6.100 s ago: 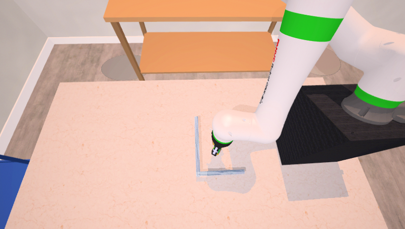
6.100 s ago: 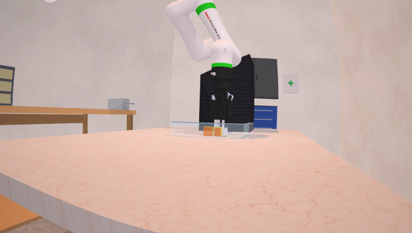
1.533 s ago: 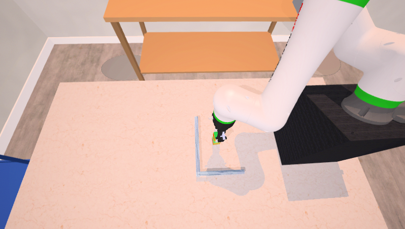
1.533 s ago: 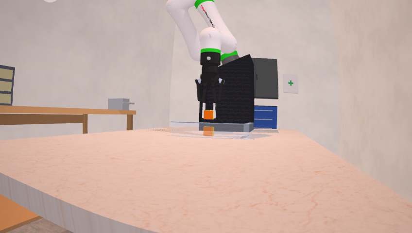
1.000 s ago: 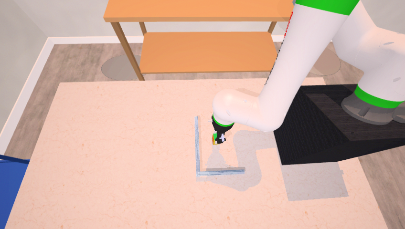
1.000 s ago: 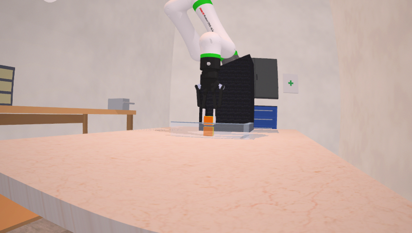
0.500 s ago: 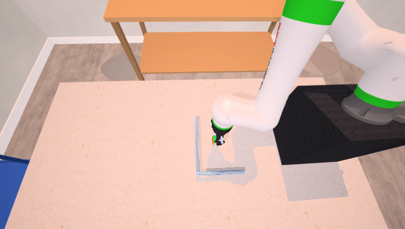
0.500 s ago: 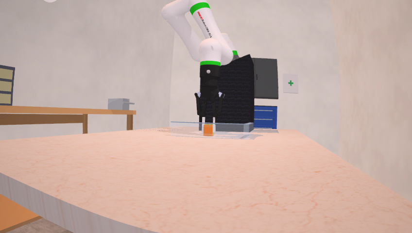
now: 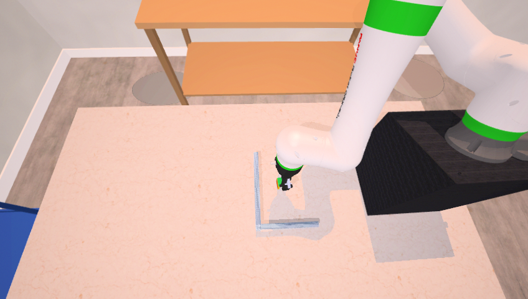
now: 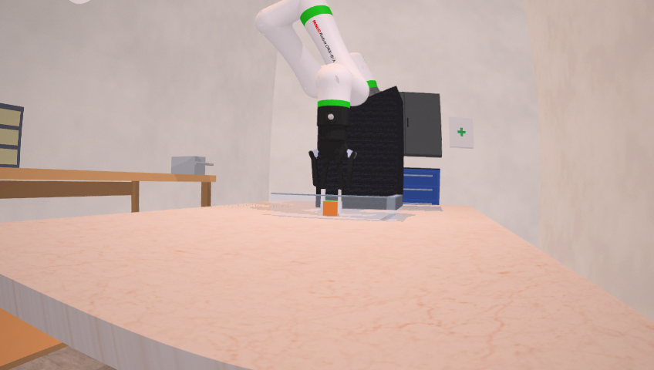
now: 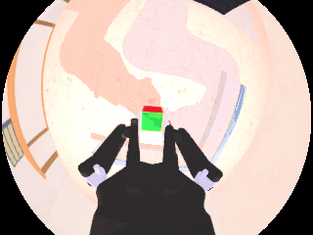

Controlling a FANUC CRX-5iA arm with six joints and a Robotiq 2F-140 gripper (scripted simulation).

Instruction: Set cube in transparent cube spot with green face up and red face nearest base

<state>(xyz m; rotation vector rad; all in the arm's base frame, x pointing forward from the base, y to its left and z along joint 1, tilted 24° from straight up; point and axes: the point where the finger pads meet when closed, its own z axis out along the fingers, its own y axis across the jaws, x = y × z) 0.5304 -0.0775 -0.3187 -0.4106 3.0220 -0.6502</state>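
Right now my hand is 20 mm above the transparent cube.
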